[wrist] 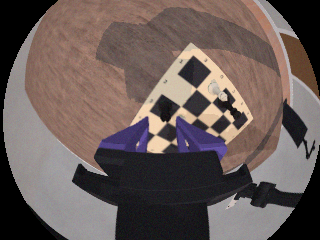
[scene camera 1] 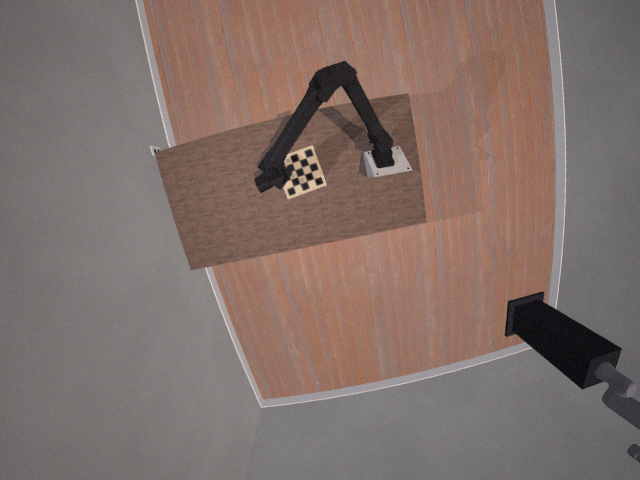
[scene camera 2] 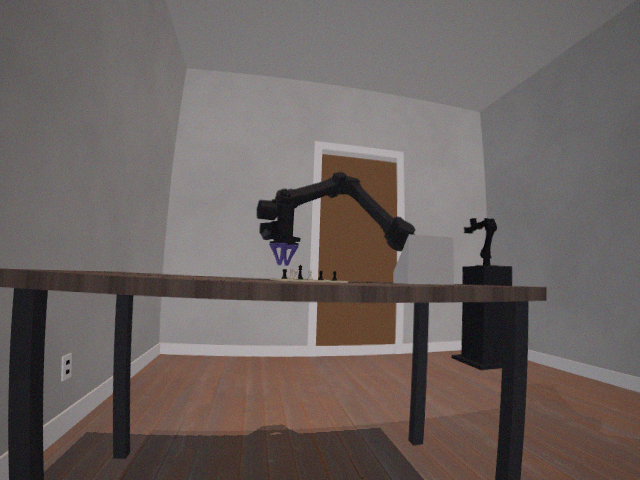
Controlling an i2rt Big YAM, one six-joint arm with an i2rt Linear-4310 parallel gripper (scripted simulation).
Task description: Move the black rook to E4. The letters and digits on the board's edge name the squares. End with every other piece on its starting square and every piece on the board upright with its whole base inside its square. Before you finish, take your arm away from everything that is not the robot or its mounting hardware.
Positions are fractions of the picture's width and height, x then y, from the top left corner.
Scene:
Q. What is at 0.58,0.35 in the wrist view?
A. A chessboard.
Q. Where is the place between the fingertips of my gripper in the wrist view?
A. At 0.51,0.50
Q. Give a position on a chessboard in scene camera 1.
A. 0.48,0.34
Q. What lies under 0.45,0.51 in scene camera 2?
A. My gripper.

